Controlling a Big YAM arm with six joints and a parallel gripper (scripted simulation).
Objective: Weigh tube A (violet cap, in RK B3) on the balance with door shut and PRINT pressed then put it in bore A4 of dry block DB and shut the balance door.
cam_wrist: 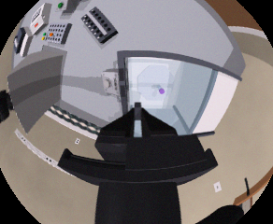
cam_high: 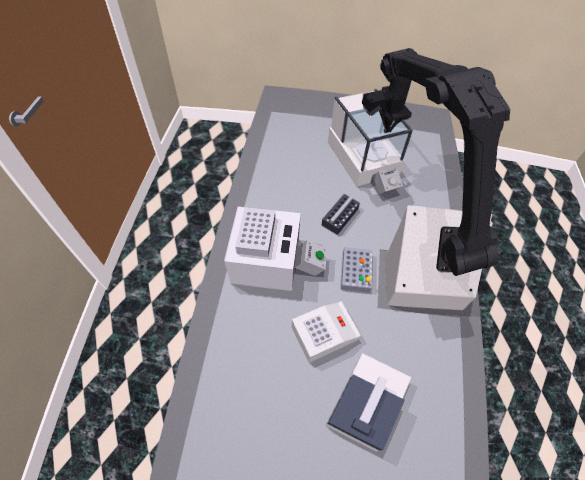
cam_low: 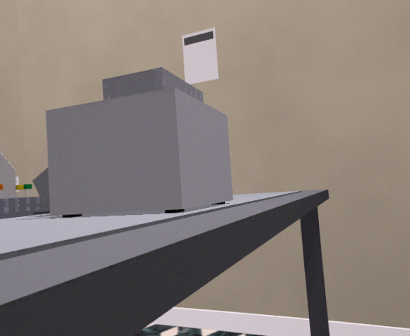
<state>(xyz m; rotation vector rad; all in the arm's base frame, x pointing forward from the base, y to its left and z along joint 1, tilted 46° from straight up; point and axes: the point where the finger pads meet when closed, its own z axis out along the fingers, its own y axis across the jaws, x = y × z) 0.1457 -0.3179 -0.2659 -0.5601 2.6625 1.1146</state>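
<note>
The balance door is 1 cm ahead of my hand, 3 cm to the right of it and 1 cm below it. From my hand the other things lie so: tube rack RK: 9 cm ahead, 39 cm to the left, 20 cm below; then black magnet block MG: 13 cm ahead, 20 cm to the left, 20 cm below; then white PRINT key: 4 cm behind, 8 cm to the left, 15 cm below.
</note>
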